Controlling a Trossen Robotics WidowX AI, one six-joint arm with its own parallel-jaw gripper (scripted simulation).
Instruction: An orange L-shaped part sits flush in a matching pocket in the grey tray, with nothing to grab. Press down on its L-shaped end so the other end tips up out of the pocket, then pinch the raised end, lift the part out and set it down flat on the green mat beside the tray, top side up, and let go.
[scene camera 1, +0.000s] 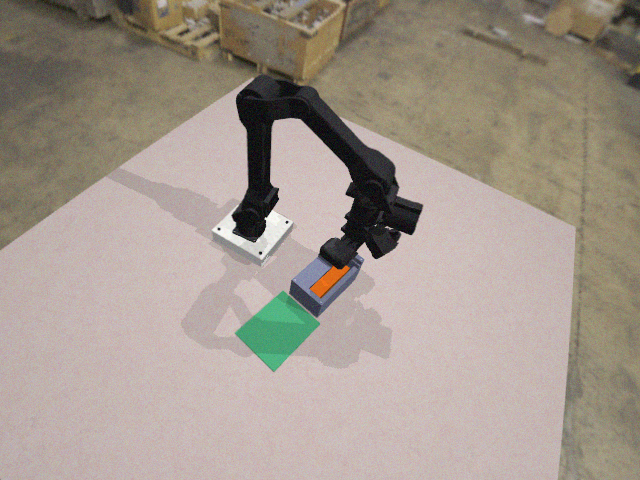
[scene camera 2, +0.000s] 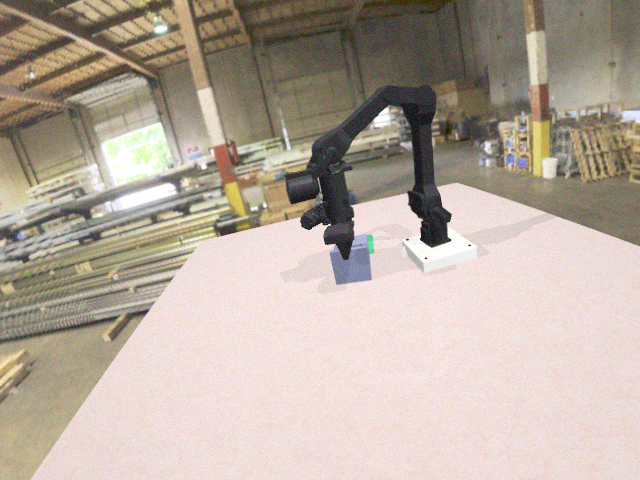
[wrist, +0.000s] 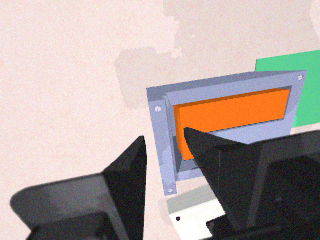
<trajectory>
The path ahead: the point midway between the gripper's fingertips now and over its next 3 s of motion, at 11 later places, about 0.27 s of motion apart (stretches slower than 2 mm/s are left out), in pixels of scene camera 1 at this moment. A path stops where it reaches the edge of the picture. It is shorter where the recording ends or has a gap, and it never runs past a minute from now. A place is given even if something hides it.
My gripper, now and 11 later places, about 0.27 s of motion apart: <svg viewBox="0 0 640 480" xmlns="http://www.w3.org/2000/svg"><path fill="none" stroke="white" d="M348 256L346 258L345 261L346 263L345 260L346 256L352 244L353 237L353 237L352 239L349 244L346 250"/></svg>
</trajectory>
